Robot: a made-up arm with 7 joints.
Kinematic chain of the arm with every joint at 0, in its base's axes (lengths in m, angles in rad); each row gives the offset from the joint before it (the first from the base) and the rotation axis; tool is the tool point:
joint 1: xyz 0 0.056 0 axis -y
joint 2: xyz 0 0.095 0 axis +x
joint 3: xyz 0 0 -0.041 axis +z
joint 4: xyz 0 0 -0.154 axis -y
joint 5: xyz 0 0 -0.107 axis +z
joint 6: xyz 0 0 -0.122 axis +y
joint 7: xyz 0 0 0 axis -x
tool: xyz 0 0 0
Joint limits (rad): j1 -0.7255..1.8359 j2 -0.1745..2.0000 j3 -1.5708..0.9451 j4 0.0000..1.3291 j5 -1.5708..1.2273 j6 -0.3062..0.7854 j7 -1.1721..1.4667
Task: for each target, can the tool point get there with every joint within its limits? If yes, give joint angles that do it. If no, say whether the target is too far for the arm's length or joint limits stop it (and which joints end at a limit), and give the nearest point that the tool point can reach.
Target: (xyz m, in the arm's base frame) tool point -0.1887 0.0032 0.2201
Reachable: no: joint limits stop it (at a limit: joint 2, joint 3, joint 4) | nearest point -0.1938 0.3032 0.2261 | short by 0.300 m
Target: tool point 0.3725 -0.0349 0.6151
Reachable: no: too far | nearest point 0.2551 0.0604 0.2609 | short by 0.385 m
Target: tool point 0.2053 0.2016 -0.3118
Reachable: yes | joints 0.0842 0.3251 -0.3083 0.9565 -0.9983 0.1074 -0.3260
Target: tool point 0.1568 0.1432 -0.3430
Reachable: yes | joints 0.1257 0.4041 -0.9227 0.9518 0.2417 0.1134 0.4671
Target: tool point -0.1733 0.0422 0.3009
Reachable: no: joint limits stop it (at a limit: joint 2, joint 3, joint 4) | nearest point -0.1486 0.3032 0.2581 | short by 0.266 m
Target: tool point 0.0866 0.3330 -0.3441
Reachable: yes | joints -0.1749 0.5680 -0.1423 0.6952 -0.3463 0.2461 -0.6168
